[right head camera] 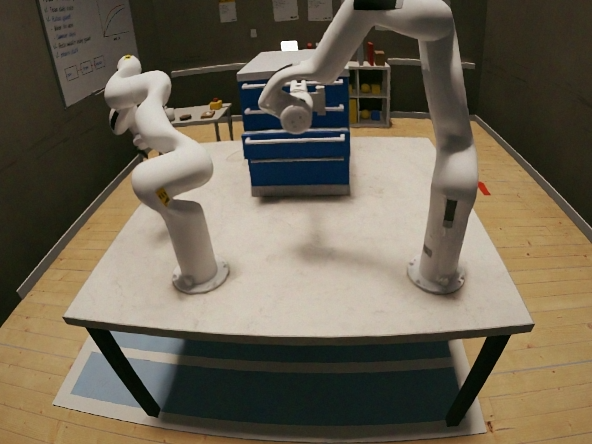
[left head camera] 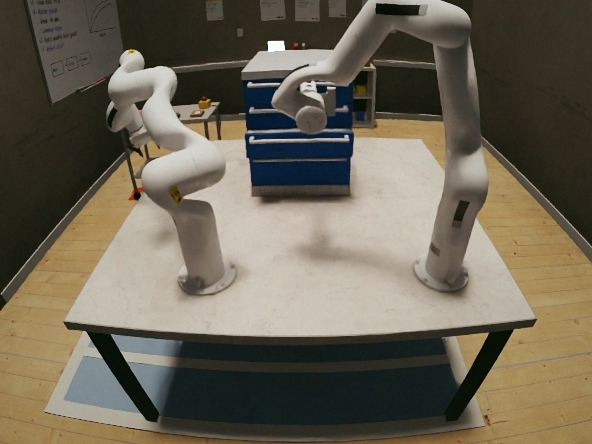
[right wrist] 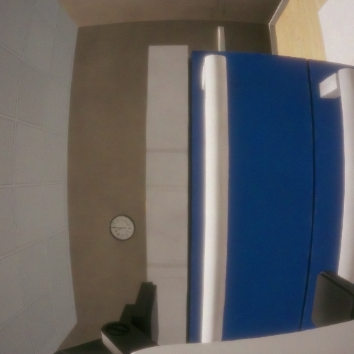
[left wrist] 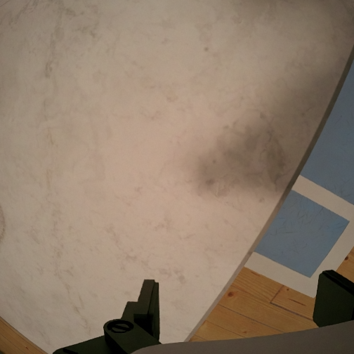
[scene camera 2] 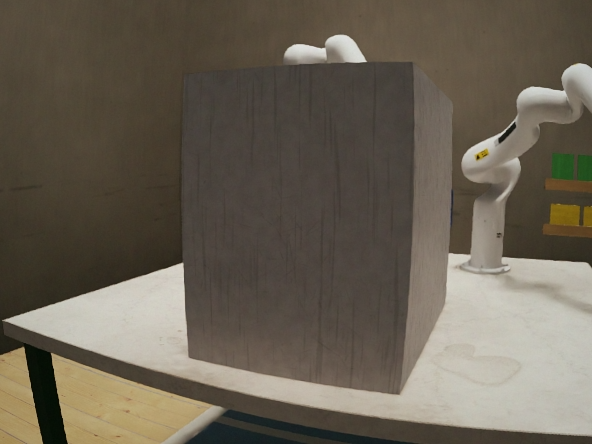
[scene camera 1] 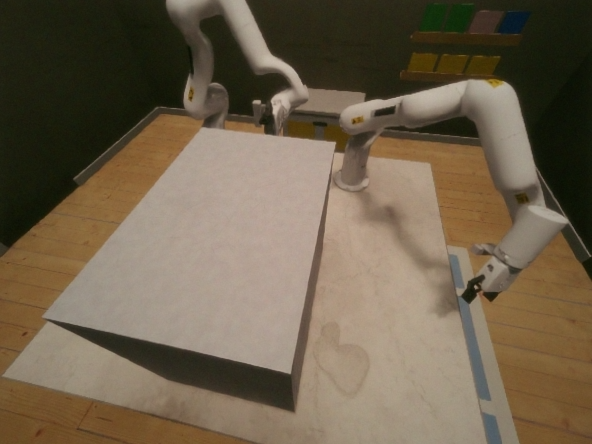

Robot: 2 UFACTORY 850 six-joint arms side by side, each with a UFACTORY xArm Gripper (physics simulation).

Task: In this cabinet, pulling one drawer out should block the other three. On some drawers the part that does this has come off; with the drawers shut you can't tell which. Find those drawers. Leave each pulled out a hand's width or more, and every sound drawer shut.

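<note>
The grey cabinet (left head camera: 280, 62) (right head camera: 272, 62) (scene camera 1: 225, 225) (scene camera 2: 300, 225) stands at the table's back. Its top drawer (left head camera: 260, 93) (right head camera: 251, 95) (right wrist: 265, 175), second drawer (left head camera: 257, 120) (right head camera: 254, 121) and bottom drawer (left head camera: 300, 174) (right head camera: 300, 174) look shut. The third drawer (left head camera: 300, 150) (right head camera: 297, 151) stands out partway. My right gripper (right wrist: 239, 305) is open before the top drawer; in the right wrist view the top handle (right wrist: 216, 200) appears between its fingers, with no grip visible. The head views hide its fingertips. My left gripper (scene camera 1: 481, 295) (left wrist: 241, 303) is open and empty, away from the cabinet.
The white table (left head camera: 310, 295) (right head camera: 310, 295) carries both arm bases. My right arm (left head camera: 457, 100) (right head camera: 440, 95) arches across toward the cabinet. My left arm (left head camera: 185, 170) (right head camera: 172, 170) is folded at the picture's left. A small side table (right head camera: 192, 112) and a whiteboard (left head camera: 75, 45) are behind it.
</note>
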